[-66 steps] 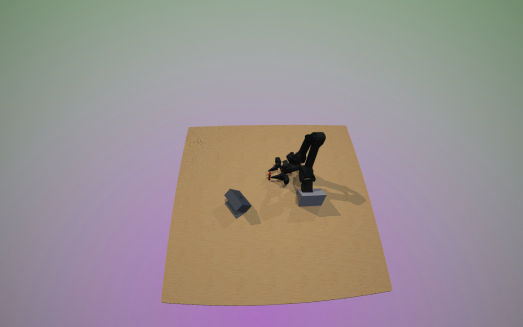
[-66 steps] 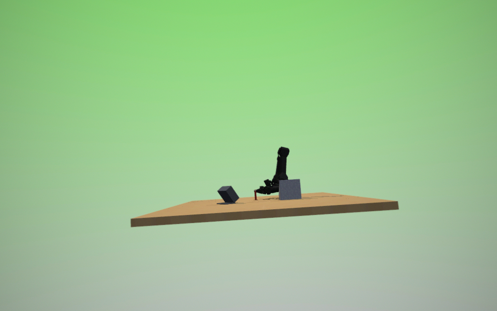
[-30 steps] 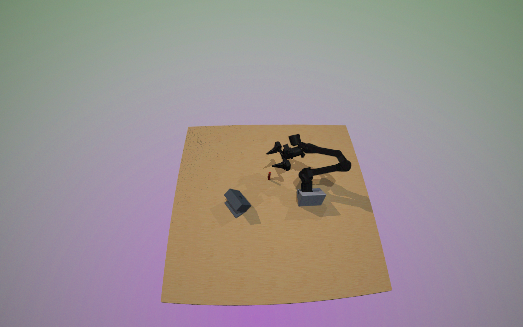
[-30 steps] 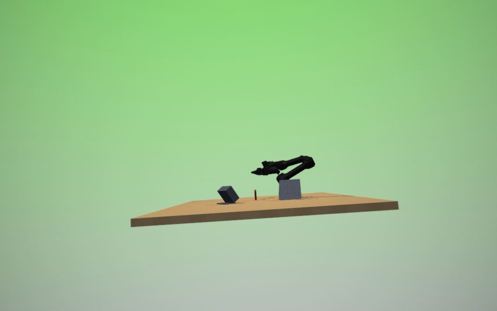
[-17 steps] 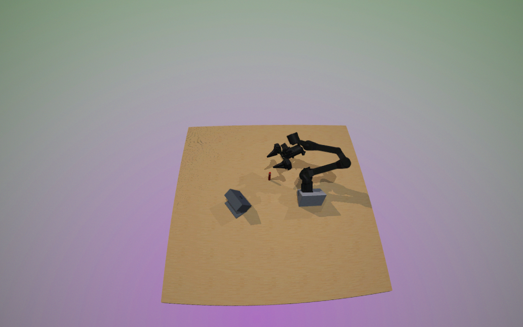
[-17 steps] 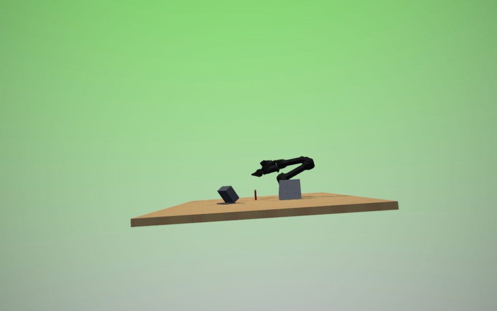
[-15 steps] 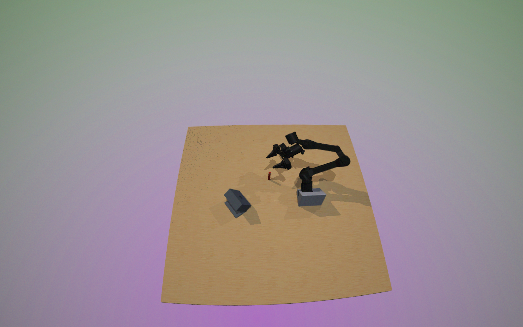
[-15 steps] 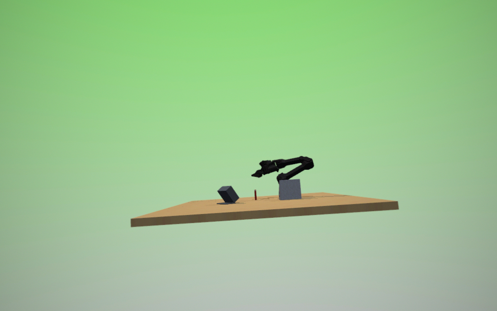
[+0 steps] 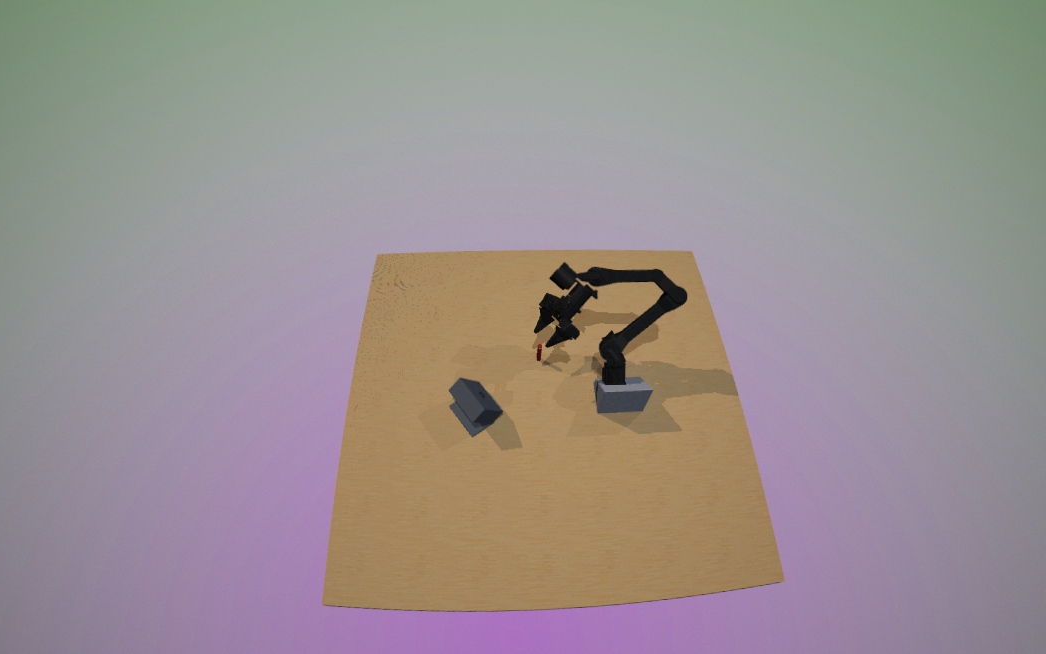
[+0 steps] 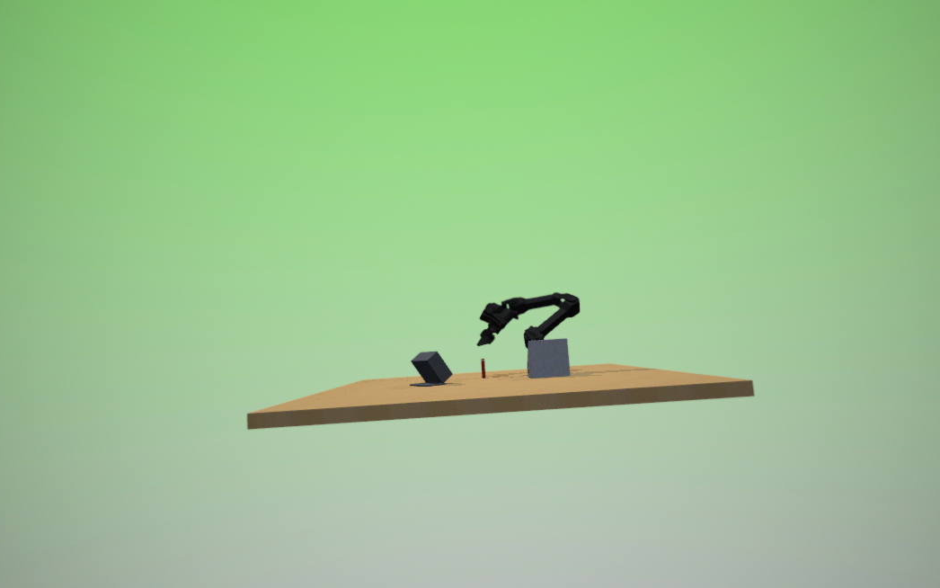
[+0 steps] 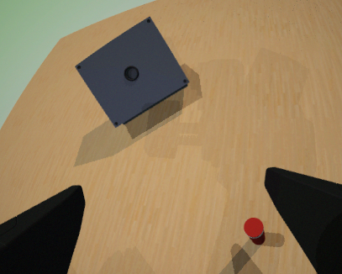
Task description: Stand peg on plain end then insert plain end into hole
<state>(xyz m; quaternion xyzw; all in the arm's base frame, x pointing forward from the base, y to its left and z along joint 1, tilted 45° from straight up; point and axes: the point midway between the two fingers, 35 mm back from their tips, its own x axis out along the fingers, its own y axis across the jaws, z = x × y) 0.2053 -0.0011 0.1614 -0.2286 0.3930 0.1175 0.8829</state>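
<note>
My gripper tip is now 100 mm above the red peg and 30 mm to the left of it. Round my gripper tip: grey sloped panel 190 mm ahead, 170 mm to the left, 90 mm below.
</note>
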